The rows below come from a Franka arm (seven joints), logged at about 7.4 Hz.
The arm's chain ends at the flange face. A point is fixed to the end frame.
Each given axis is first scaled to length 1.
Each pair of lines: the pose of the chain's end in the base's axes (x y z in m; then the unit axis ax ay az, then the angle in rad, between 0 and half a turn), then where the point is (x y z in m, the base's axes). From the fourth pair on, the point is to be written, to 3 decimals.
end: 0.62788 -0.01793 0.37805 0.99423 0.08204 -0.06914 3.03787
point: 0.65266 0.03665 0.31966
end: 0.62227 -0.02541 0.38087 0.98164 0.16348 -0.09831 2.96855
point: 0.63428 0.02833 0.31786
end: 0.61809 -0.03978 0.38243 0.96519 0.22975 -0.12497 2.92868
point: 0.61915 0.01241 0.31702
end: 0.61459 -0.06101 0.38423 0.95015 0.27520 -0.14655 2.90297
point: 0.608 -0.011 0.318
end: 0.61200 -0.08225 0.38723 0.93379 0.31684 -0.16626 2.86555
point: 0.598 -0.036 0.319
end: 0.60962 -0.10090 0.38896 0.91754 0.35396 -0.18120 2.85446
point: 0.590 -0.056 0.321
